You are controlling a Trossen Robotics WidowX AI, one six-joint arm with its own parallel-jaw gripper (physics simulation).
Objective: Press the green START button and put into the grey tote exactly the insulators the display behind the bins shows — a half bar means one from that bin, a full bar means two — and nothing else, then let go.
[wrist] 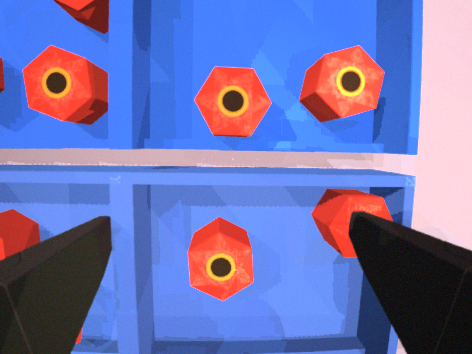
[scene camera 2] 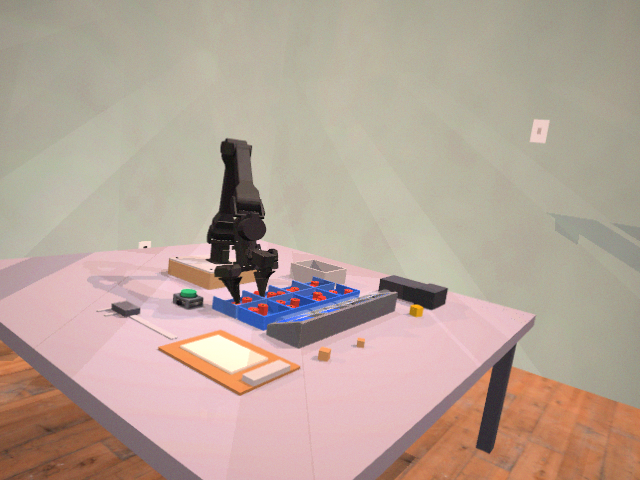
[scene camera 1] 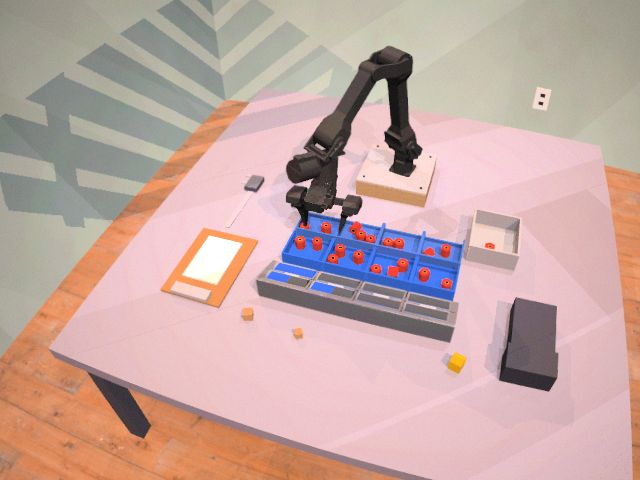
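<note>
My gripper [scene camera 1: 323, 229] [scene camera 2: 250, 298] [wrist: 233, 225] is open and empty, low over the back-left compartment of the blue bins [scene camera 1: 351, 267] [scene camera 2: 251, 318] [wrist: 121, 270]. A red insulator [scene camera 1: 326, 227] [wrist: 220, 270] stands between the spread fingers, untouched; another insulator [wrist: 332, 220] is partly hidden by the right finger in the wrist view. The display [scene camera 1: 356, 308] [scene camera 2: 330, 324] shows one full and one half blue bar in its left panel and a half bar in the second. The grey tote [scene camera 1: 490, 256] [scene camera 2: 330, 273] holds one insulator [scene camera 1: 489, 245]. The green button [scene camera 2: 188, 292] is lit.
A black block [scene camera 1: 532, 335] [scene camera 2: 413, 291] and a yellow cube [scene camera 1: 456, 362] [scene camera 2: 416, 310] are at the right. Two small orange cubes lie in front of the display. A clipboard [scene camera 1: 173, 283] [scene camera 2: 232, 384] and a dark plug [scene camera 1: 253, 183] [scene camera 2: 125, 308] are at the left.
</note>
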